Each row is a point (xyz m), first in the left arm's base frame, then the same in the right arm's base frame.
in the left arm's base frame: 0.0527 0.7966 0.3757
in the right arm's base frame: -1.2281 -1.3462 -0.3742
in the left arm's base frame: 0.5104 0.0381 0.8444
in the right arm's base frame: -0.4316 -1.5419 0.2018
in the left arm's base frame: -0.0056 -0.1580 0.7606
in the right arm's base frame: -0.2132 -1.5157 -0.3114
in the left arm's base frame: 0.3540 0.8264 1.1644
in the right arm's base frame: -1.1201 -2.0510 0.0789
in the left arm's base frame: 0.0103 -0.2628 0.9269
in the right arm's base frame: -0.0780 -1.6489 -0.2576
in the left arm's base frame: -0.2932 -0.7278 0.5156
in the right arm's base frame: 0.3163 -1.2101 -0.6173
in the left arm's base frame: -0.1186 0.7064 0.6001
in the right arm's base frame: -1.0790 -1.5734 -0.4924
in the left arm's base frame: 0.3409 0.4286 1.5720
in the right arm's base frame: -0.6470 -2.3561 0.1661
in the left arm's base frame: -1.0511 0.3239 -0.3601
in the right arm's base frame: -0.8241 -0.7458 -1.5823
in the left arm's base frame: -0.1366 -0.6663 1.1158
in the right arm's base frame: 0.3670 -1.7686 -0.3453
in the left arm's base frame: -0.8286 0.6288 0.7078
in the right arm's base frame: -0.9196 -1.7931 -1.1618
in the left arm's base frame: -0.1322 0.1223 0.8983
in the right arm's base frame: -0.4469 -1.7330 -0.4197
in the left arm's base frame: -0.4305 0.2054 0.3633
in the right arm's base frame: -0.6127 -1.2953 -0.8235
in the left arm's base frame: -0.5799 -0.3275 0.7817
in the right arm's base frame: 0.0061 -1.6068 -0.8615
